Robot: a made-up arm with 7 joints. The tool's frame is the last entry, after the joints.
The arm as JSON. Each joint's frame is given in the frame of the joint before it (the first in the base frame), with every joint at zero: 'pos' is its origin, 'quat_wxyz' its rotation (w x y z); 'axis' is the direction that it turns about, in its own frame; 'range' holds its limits. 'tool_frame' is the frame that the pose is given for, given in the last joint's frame.
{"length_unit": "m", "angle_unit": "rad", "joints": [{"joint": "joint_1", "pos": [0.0, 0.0, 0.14], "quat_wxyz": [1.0, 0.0, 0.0, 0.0], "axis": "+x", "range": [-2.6, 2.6]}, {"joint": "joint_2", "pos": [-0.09, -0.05, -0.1], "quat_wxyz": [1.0, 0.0, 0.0, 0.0], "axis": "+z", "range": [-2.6, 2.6]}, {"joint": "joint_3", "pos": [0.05, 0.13, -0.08], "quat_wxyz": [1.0, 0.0, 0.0, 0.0], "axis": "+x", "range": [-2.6, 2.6]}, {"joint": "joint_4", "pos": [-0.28, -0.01, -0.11], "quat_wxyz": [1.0, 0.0, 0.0, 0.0], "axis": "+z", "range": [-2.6, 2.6]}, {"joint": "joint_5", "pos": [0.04, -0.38, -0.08], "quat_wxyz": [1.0, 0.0, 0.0, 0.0], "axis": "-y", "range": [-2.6, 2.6]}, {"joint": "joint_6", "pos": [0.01, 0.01, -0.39], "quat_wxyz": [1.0, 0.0, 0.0, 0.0], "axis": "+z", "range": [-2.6, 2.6]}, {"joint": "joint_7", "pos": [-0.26, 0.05, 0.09], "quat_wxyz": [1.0, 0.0, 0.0, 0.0], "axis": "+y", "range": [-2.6, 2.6]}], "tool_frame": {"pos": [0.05, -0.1, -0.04], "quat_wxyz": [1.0, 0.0, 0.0, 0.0]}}
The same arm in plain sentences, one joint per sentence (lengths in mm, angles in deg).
The arm has seven revolute joints in a row. What follows holds with every joint at zero, and every direction is one of the base frame's. The first joint sits 140.0 mm along +z from the base frame's origin and turns about +x, from -148.97 to 148.97 deg. The second joint sits 90.0 mm along -x and 50.0 mm along -y and 100.0 mm along -z from the first joint and turns about +z, from -148.97 to 148.97 deg. The third joint sits 50.0 mm along +x and 130.0 mm along +y and 80.0 mm along -z from the second joint and turns about +x, from -148.97 to 148.97 deg. The fourth joint sits 280.0 mm along -x and 10.0 mm along -y and 110.0 mm along -z from the third joint and turns about +z, from -148.97 to 148.97 deg. The fifth joint sits 40.0 mm along +x and 380.0 mm along -y and 80.0 mm along -z from the fourth joint and turns about -y, from -148.97 to 148.97 deg. The sixth joint sits 10.0 mm along +x and 10.0 mm along +y and 390.0 mm along -z from the fifth joint and turns about +z, from -148.97 to 148.97 deg. The seventh joint sits 260.0 mm along -x and 50.0 mm along +y and 90.0 mm along +z from the sixth joint and turns about +y, from -148.97 to 148.97 deg. The tool frame, which is the frame that the pose is given for, sits 50.0 mm along +x and 100.0 mm along -y and 40.0 mm along -z from the seventh joint; its axes are parallel to the base frame's.
